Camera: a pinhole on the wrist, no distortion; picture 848 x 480 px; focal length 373.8 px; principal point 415.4 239.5 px. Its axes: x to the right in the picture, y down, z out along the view. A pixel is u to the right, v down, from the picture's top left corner.
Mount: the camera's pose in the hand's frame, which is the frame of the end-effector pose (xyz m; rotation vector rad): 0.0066 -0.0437 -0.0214 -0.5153 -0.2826 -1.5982
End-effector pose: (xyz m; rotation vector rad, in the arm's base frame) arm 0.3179 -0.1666 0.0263 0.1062 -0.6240 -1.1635
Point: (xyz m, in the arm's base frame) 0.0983 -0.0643 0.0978
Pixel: outside the picture
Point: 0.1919 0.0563 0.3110
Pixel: 475.6 60.6
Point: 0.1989 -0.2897 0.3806
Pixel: 557.7 417.4
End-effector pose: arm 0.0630 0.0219 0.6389 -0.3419 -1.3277 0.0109
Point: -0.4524 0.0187 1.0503
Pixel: 743.6 391.5
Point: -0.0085 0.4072 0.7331
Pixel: 182.2 318.2
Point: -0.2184 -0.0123 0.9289
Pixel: 775.0 460.2
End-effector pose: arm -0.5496 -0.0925 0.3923 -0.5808 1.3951 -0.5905
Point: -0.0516 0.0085 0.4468
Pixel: 545.4 126.6
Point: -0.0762 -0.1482 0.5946
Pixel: 767.7 114.0
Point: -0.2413 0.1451 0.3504
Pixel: 357.7 68.2
